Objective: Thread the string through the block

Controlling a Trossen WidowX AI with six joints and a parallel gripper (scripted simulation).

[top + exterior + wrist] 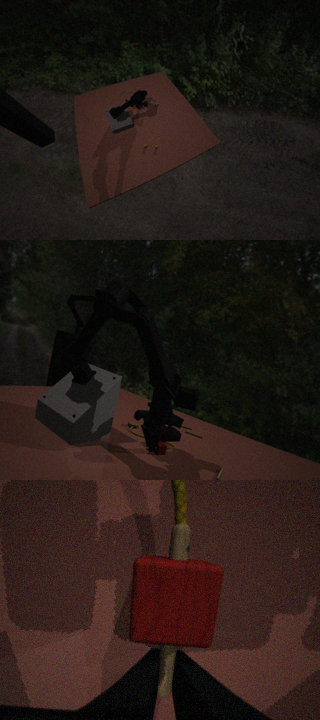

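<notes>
Right now the small red block is 30 mm to the left of my gripper tip, 20 mm ahead of it and 10 mm above it. From my gripper tip the other things lie so: thin wooden stick (30 mm to the left, 20 mm ahead, 10 mm above); then flat piece (160 mm behind, 140 mm to the left).
</notes>
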